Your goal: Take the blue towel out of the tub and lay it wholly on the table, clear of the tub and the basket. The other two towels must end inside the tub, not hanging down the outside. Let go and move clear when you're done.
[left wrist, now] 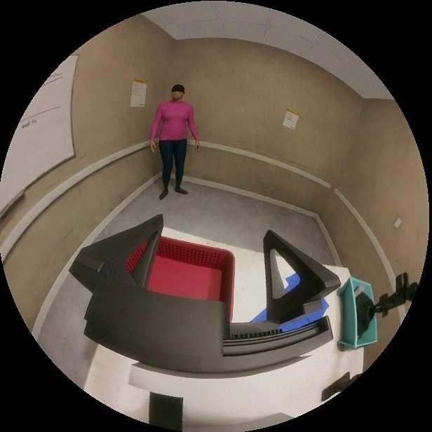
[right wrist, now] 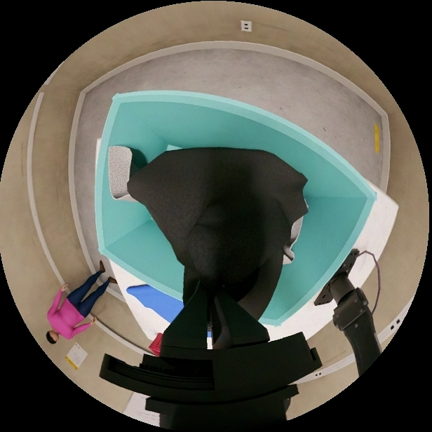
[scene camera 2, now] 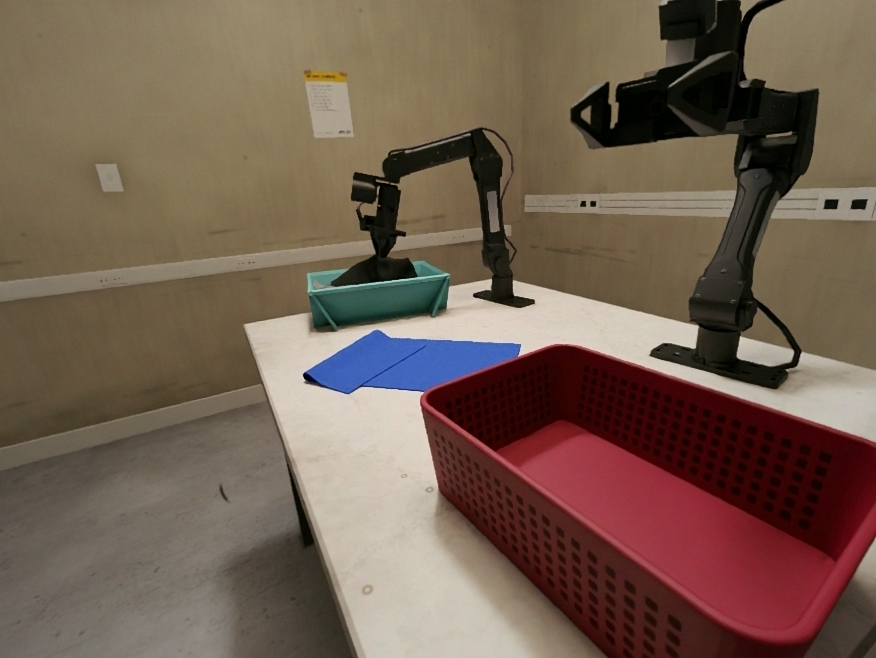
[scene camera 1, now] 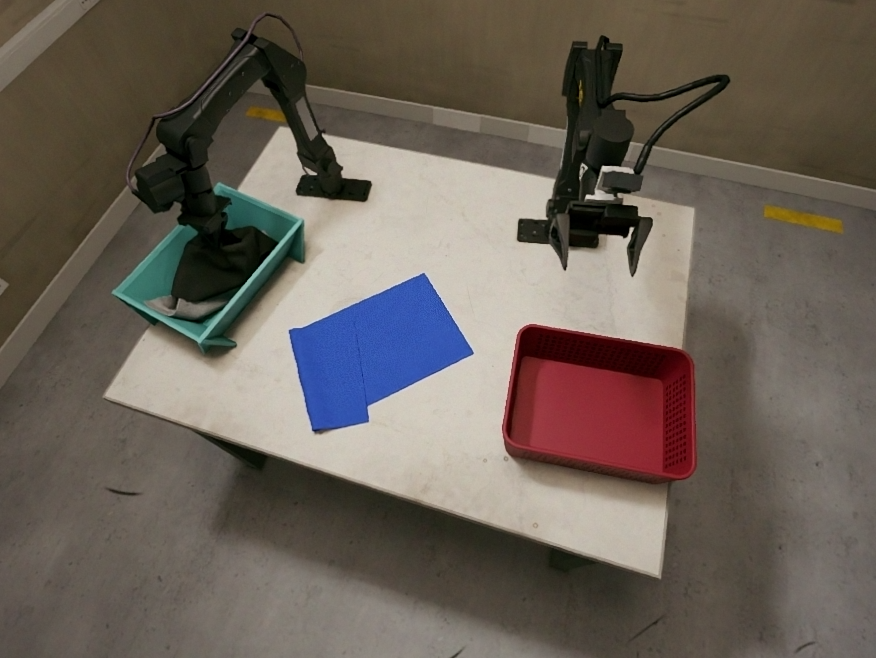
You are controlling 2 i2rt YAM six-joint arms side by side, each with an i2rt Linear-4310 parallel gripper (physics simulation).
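The blue towel (scene camera 1: pixel 396 336) (scene camera 2: pixel 453 361) lies on the table, one end folded over, apart from the teal tub (scene camera 1: pixel 258 286) (scene camera 2: pixel 382 303) (right wrist: pixel 330 225) and the basket. My right gripper (scene camera 1: pixel 215 237) (scene camera 2: pixel 383 254) (right wrist: pixel 207 276) is shut on the black towel (scene camera 1: pixel 215 269) (scene camera 2: pixel 371 270) (right wrist: pixel 220 200), which is bunched inside the tub, its top about at rim height. The grey towel (scene camera 1: pixel 185 307) (right wrist: pixel 120 172) lies in the tub, partly under the black one. My left gripper (scene camera 1: pixel 598 272) (scene camera 2: pixel 640 116) (left wrist: pixel 215 227) is open and empty, high above the table's right part.
The red basket (scene camera 1: pixel 506 424) (scene camera 2: pixel 495 467) (left wrist: pixel 234 280) stands empty on the table at the right in scene camera 1, with a gap between it and the blue towel. A person in a pink top (left wrist: pixel 174 120) stands by the far wall in the left wrist view.
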